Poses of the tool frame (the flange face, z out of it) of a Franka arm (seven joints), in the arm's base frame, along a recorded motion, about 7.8 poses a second.
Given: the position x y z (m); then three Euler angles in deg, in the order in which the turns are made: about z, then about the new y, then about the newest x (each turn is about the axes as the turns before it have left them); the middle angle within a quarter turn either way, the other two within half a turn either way.
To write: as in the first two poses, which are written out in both.
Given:
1: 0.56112 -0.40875 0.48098 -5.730 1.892 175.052
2: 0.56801 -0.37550 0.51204 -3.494 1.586 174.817
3: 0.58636 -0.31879 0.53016 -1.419 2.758 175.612
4: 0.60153 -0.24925 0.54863 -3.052 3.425 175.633
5: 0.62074 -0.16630 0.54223 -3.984 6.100 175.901
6: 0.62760 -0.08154 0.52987 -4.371 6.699 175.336
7: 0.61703 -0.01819 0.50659 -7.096 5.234 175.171
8: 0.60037 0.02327 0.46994 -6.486 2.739 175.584
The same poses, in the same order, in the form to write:
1: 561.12 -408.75 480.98 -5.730 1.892 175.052
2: 568.01 -375.50 512.04 -3.494 1.586 174.817
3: 586.36 -318.79 530.16 -1.419 2.758 175.612
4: 601.53 -249.25 548.63 -3.052 3.425 175.633
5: 620.74 -166.30 542.23 -3.984 6.100 175.901
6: 627.60 -81.54 529.87 -4.371 6.699 175.336
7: 617.03 -18.19 506.59 -7.096 5.234 175.171
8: 600.37 23.27 469.94 -6.486 2.739 175.584
